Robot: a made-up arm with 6 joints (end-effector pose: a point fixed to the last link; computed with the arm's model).
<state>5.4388 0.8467 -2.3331 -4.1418 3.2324 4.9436</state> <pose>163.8 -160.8 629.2 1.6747 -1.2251 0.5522</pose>
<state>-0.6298 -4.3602 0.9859 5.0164 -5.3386 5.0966</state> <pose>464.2 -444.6 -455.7 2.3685 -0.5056 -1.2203</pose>
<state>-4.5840 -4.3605 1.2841 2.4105 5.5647 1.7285</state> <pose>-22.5 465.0 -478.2 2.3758 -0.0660 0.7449</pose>
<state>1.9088 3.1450 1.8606 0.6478 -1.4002 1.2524</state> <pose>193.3 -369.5 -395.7 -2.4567 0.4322 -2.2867</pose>
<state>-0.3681 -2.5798 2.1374 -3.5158 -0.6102 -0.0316</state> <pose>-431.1 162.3 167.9 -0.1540 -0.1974 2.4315</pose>
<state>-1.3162 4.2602 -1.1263 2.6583 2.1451 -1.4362</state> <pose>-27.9 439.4 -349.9 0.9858 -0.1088 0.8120</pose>
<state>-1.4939 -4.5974 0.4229 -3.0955 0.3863 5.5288</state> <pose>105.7 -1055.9 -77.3 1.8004 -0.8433 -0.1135</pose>
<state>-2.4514 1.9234 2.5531 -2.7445 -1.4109 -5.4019</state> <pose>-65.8 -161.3 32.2 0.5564 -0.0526 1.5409</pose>
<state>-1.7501 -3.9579 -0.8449 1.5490 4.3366 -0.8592</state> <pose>-241.5 -722.8 -178.5 1.5888 0.7670 -2.1138</pose>
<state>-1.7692 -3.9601 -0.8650 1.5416 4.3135 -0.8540</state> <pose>-253.4 -715.3 -169.9 1.5937 0.7387 -2.1533</pose>
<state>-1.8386 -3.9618 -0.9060 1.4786 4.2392 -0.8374</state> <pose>-294.2 -685.6 -149.5 1.5576 0.6571 -2.3280</pose>
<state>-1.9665 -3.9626 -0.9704 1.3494 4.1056 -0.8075</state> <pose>-358.8 -625.5 -119.5 1.5124 0.4996 -2.6339</pose>
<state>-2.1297 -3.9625 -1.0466 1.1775 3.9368 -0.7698</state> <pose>-422.4 -544.8 -91.6 1.5114 0.2844 -2.9956</pose>
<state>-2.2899 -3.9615 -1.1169 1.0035 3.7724 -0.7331</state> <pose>-469.1 -466.4 -75.1 1.5639 0.0691 2.9426</pose>
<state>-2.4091 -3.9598 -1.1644 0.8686 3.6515 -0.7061</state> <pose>-497.4 -410.4 -70.0 1.6315 -0.0879 2.6805</pose>
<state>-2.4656 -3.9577 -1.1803 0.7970 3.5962 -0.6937</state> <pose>-510.0 -384.8 -70.8 1.6636 -0.1633 2.5525</pose>
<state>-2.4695 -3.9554 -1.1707 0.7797 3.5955 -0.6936</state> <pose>-511.3 -383.6 -73.5 1.6478 -0.1749 2.5438</pose>
